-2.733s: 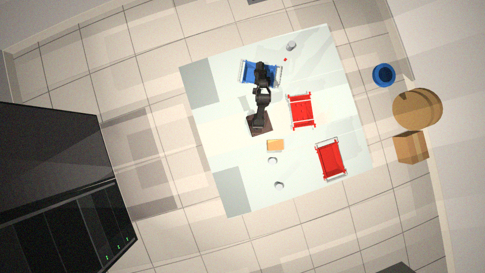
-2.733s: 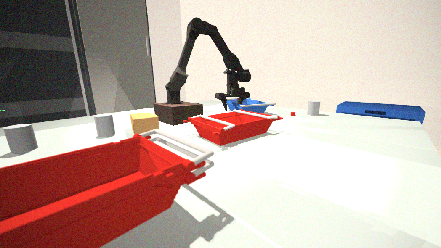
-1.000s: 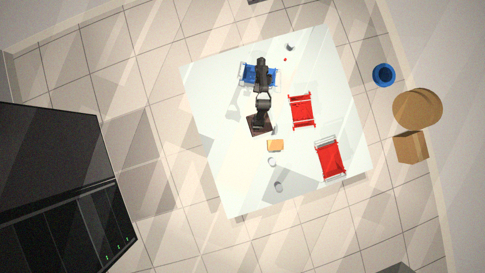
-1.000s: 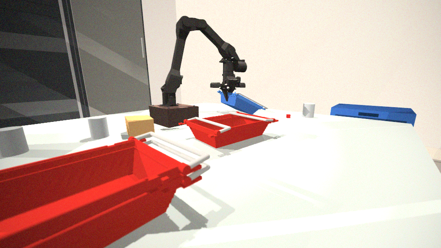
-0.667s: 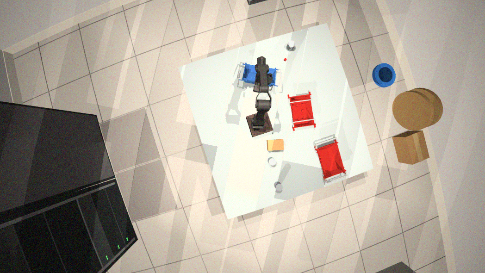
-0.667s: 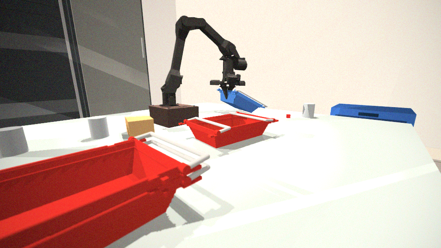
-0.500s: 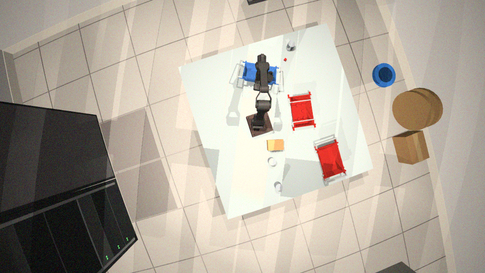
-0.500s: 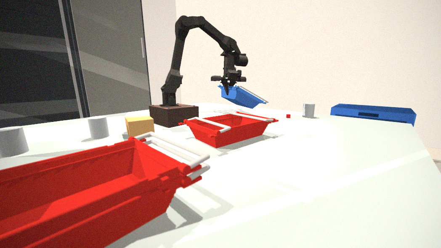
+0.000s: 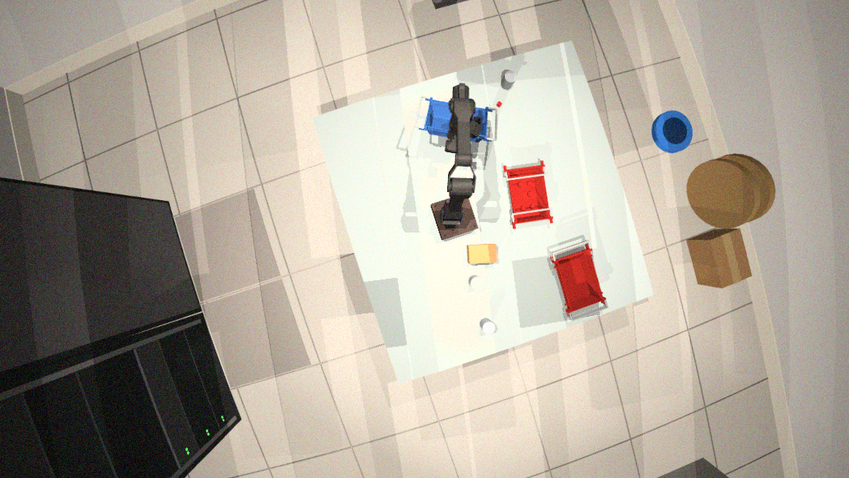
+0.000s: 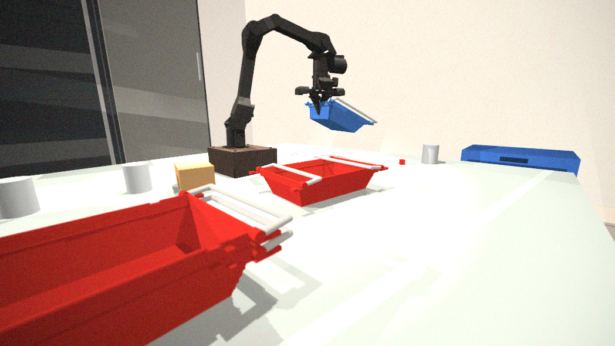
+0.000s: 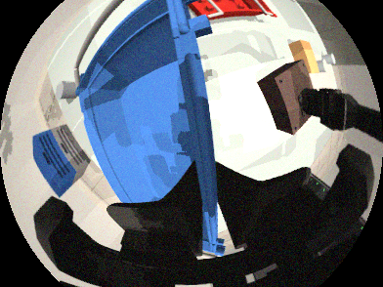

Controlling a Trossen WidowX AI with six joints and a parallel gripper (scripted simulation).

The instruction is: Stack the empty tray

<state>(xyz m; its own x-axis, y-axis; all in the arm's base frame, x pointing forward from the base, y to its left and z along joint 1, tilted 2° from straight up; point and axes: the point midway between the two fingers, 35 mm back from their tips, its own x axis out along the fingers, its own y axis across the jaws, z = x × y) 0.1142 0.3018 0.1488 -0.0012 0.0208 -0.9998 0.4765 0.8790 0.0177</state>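
Right now the blue tray is 3 cm ahead of my gripper tip and 6 cm to the left of it. Also, from my gripper tip: tan block (2 cm behind, 49 cm to the right, 15 cm below); red cube (29 cm ahead, 12 cm to the left, 17 cm below).
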